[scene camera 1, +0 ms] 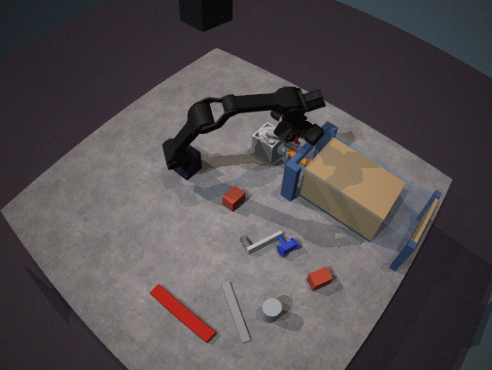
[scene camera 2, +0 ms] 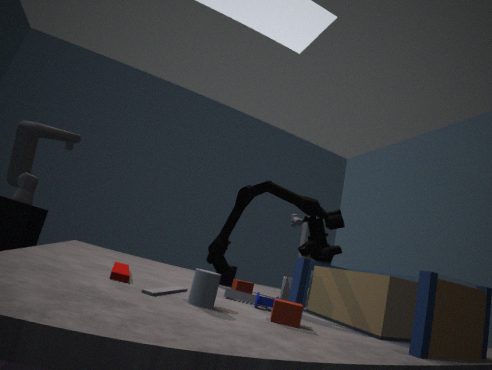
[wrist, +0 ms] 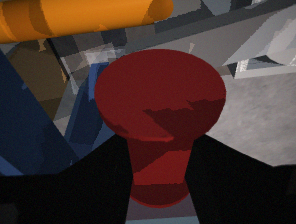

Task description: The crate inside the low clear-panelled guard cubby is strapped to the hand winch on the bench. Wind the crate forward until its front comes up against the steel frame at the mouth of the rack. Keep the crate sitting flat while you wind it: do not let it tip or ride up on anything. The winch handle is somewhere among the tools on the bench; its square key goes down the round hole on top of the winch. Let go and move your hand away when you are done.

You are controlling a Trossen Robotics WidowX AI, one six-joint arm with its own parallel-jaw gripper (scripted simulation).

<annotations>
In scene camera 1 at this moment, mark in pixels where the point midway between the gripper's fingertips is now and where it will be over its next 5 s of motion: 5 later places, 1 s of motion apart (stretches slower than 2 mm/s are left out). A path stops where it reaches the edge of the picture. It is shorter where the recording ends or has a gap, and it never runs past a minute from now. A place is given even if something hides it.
My gripper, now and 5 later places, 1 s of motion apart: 300,133; 302,125; 302,123; 301,120; 298,114; 296,113
</annotations>
